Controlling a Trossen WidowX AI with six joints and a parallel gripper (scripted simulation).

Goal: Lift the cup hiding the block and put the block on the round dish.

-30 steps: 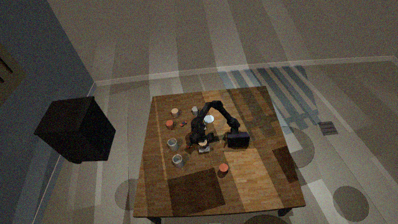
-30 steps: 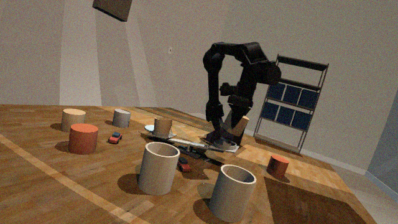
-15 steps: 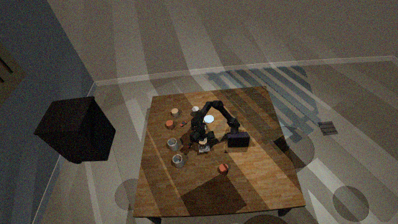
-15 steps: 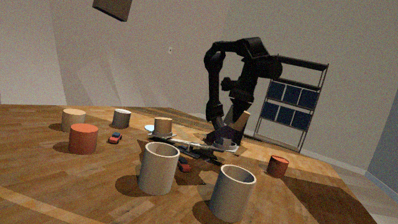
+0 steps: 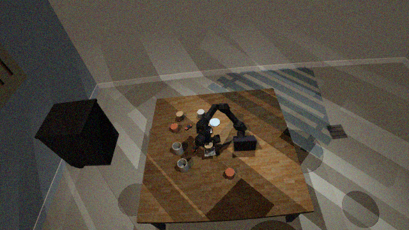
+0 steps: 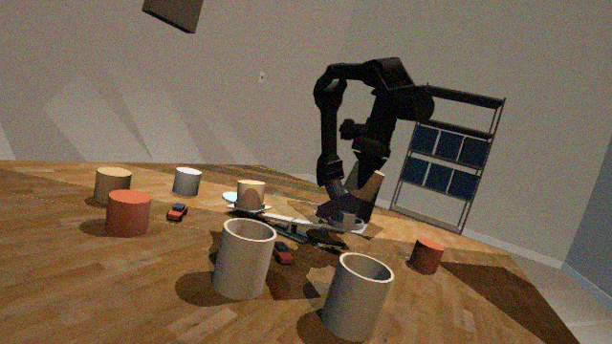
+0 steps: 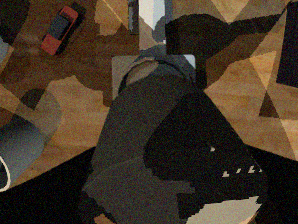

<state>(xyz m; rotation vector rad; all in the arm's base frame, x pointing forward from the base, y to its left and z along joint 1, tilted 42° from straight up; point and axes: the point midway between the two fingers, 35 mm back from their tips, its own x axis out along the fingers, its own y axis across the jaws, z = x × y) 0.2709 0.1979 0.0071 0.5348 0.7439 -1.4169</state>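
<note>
Right now the round pale dish is 40 mm behind my gripper tip, 370 mm to the right of it and 170 mm below it. Round my gripper tip: balance beam (20 mm ahead, 140 mm to the right, 130 mm below); grey cup (80 mm ahead, 450 mm to the right, 130 mm below).
</note>
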